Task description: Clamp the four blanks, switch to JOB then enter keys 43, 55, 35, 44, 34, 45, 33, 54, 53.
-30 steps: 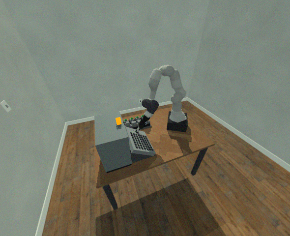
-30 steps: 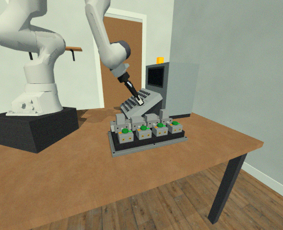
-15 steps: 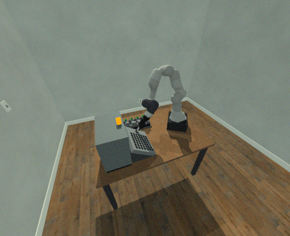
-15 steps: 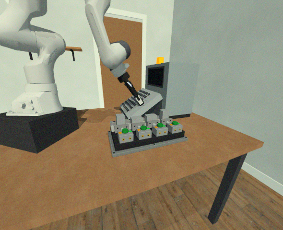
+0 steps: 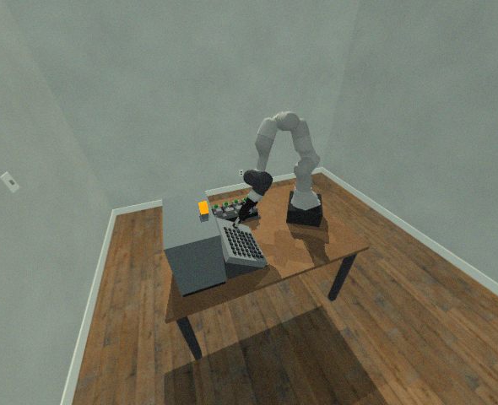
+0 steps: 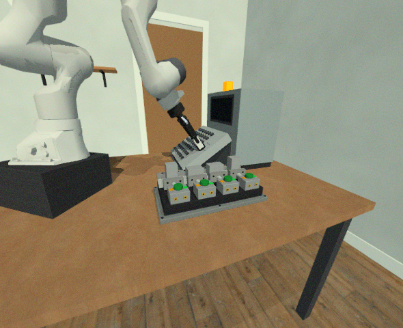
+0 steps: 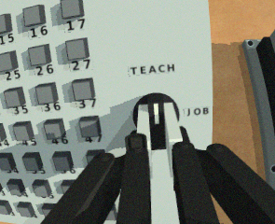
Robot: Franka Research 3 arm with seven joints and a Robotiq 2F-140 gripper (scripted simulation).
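Right now the selector knob is 20 mm below my hand and 20 mm ahead of it. From my hand the other things lie so: sloped keypad (120 mm to the left, 70 mm below, 30 mm ahead); then key (160 mm to the left, 30 mm ahead, 10 mm below).
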